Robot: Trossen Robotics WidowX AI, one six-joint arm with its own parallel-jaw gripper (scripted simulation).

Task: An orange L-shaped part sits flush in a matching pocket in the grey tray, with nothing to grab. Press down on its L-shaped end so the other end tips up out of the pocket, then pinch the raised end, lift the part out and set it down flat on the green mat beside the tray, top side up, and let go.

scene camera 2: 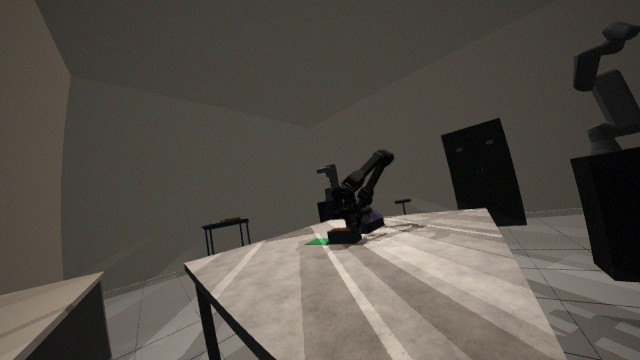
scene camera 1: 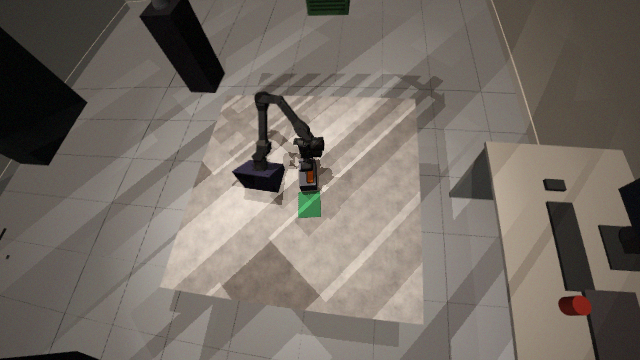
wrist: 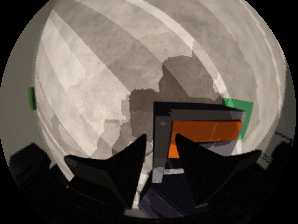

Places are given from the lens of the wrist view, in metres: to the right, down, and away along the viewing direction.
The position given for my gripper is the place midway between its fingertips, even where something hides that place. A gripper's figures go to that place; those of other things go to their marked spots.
my gripper (wrist: 161, 137): 0.02, 0.03, 0.09
orange L-shaped part (wrist: 196, 130): 0.06, 0.02, 0.09
